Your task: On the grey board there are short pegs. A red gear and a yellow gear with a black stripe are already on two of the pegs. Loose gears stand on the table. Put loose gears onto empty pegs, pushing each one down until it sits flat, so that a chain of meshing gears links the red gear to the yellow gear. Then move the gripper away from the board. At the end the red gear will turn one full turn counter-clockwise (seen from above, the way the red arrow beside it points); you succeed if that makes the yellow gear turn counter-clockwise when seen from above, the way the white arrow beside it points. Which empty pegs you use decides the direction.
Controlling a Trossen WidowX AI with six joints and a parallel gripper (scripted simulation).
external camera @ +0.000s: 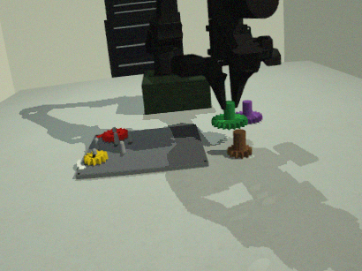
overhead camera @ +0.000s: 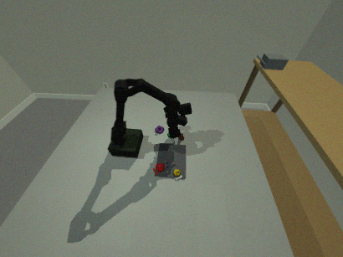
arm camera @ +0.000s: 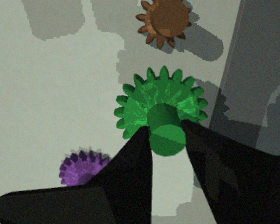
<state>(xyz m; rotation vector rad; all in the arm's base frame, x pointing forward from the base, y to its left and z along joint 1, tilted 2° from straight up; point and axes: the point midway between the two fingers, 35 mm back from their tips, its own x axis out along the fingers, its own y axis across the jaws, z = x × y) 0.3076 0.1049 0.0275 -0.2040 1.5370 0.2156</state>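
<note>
My gripper tip is now 40 mm short of the yellow gear, 240 mm to the left of it and 40 mm above it. The rest, counted from my gripper tip: purple gear (100 mm behind, 60 mm to the left, 40 mm below); then green gear (10 mm below); then brown gear (60 mm ahead, 40 mm below).
</note>
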